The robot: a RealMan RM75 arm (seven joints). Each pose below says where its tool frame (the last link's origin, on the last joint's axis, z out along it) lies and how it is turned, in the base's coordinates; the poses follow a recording.
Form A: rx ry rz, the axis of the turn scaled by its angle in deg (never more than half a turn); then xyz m.
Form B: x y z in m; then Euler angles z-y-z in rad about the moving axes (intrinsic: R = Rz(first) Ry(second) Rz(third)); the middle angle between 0 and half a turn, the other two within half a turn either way. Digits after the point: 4 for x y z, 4 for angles.
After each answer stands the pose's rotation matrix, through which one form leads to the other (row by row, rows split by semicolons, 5 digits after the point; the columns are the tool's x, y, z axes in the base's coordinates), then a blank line. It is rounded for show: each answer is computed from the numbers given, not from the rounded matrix.
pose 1, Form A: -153.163, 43.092, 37.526, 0.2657, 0.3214, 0.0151
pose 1, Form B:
0.2657, 0.3214, 0.0151, 2.3033, 2.5973, -0.2898
0.76069 -0.54904 -0.34628; -0.41845 -0.82259 0.38501; -0.49624 -0.14797 -0.85548

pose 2, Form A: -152.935, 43.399, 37.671, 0.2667, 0.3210, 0.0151
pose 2, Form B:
0.2667, 0.3210, 0.0151, 2.3003, 2.5946, -0.2883
0.75771 -0.55290 -0.34667; -0.42097 -0.82002 0.38775; -0.49866 -0.14787 -0.85409

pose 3, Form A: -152.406, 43.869, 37.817, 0.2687, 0.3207, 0.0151
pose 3, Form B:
0.2687, 0.3207, 0.0151, 2.2900, 2.5892, -0.2910
0.75309 -0.55976 -0.34572; -0.42444 -0.81486 0.39478; -0.50270 -0.15056 -0.85125

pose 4, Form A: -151.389, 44.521, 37.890, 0.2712, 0.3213, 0.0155
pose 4, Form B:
0.2712, 0.3213, 0.0155, 2.2670, 2.5795, -0.3025
0.74661 -0.57075 -0.34180; -0.42866 -0.80563 0.40892; -0.50875 -0.15879 -0.84614

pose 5, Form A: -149.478, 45.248, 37.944, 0.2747, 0.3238, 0.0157
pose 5, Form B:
0.2747, 0.3238, 0.0157, 2.2240, 2.5600, -0.3297
0.73757 -0.58695 -0.33387; -0.43104 -0.78984 0.43630; -0.51979 -0.17789 -0.83557

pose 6, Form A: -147.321, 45.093, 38.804, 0.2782, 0.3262, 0.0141
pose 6, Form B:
0.2782, 0.3262, 0.0141, 2.1926, 2.5279, -0.3549
0.72901 -0.59667 -0.33545; -0.42066 -0.77713 0.46810; -0.53999 -0.20014 -0.81753

